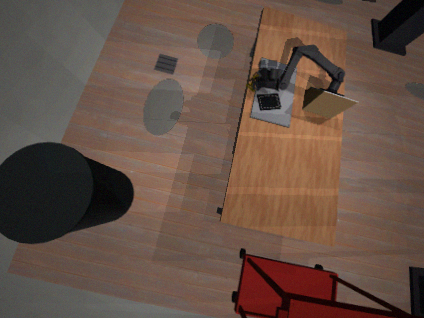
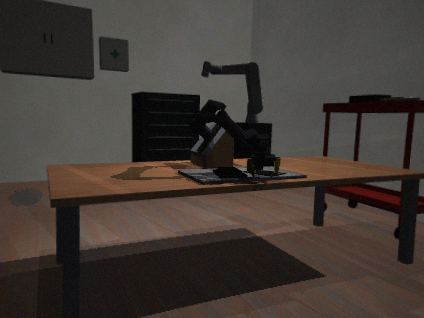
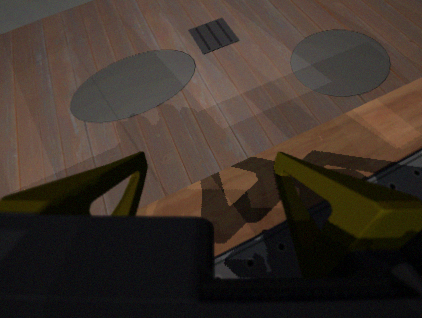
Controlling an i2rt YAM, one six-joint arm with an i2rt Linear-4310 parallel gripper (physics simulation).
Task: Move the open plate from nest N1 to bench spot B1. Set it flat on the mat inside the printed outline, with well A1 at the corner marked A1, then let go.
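Where they show: gripper, between the fingertips: point(image 1: 249, 81) point(image 2: 265, 176) point(image 3: 210, 159); arm's base, origin of its link: point(image 1: 330, 92) point(image 2: 210, 137).
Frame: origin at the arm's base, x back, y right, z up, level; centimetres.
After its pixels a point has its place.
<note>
A black square plate point(image 1: 269, 101) point(image 2: 229, 171) lies on the grey mat point(image 1: 274, 118) {x -33.8, y -20.5, z -14.3 cm} point(image 2: 201, 176) {x -36.3, y 24.3, z -14.4 cm} point(image 3: 223, 269) {x -49.2, y 1.5, z -14.2 cm}, framed by a light outline. My gripper point(image 1: 252, 81) {x -56.1, y 4.4, z -12.3 cm} point(image 2: 264, 168) {x -56.1, y 4.4, z -12.3 cm} point(image 3: 210, 159) {x -56.1, y 4.4, z -12.3 cm} is open and empty, its yellow fingers spread wide. It hangs low over the mat's far end by the table point(image 1: 286, 176) {x -21.3, y -61.4, z -15.6 cm} point(image 2: 116, 186) {x -38.6, y 61.7, z -15.5 cm} edge, apart from the black plate. A dark flat patch point(image 2: 270, 173) {x -42.6, y -8.9, z -14.0 cm} lies on the mat between the fingers; I cannot tell what it is. The arm hides that end of the mat from above.
A brown wedge-shaped block point(image 1: 327, 102) {x -3.1, y -8.8, z 0.6 cm} point(image 2: 217, 151) {x -10.9, y 1.7, z -6.6 cm} stands behind the mat at the arm's base. A red cart point(image 1: 286, 277) point(image 2: 337, 107) stands past the table's end. A black cabinet point(image 2: 163, 126) and a second arm point(image 2: 252, 88) stand by the back wall.
</note>
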